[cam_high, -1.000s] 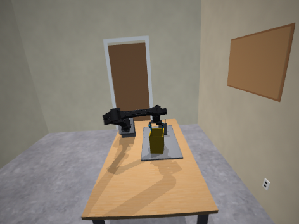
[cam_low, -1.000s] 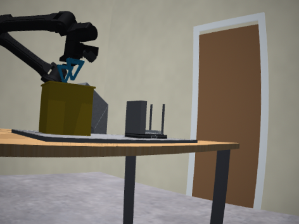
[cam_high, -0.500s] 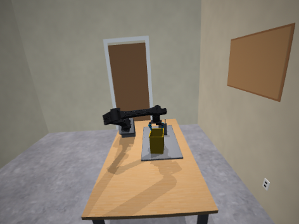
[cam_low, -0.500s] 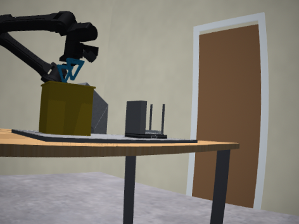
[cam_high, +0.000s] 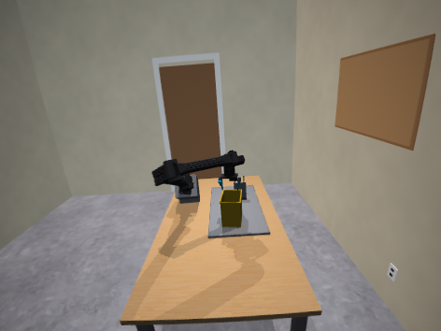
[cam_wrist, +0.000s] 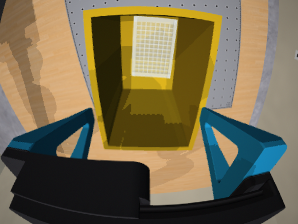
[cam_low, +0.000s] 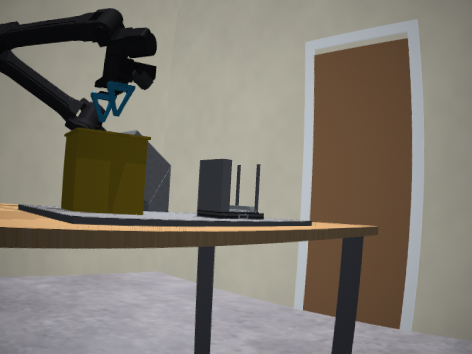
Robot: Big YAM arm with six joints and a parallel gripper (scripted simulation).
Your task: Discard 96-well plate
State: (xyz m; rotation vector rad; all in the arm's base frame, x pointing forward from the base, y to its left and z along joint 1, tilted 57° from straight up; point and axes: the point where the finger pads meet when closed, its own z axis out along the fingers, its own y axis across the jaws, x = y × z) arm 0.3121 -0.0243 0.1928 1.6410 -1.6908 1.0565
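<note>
The bin is 14 cm below my hand.
</note>
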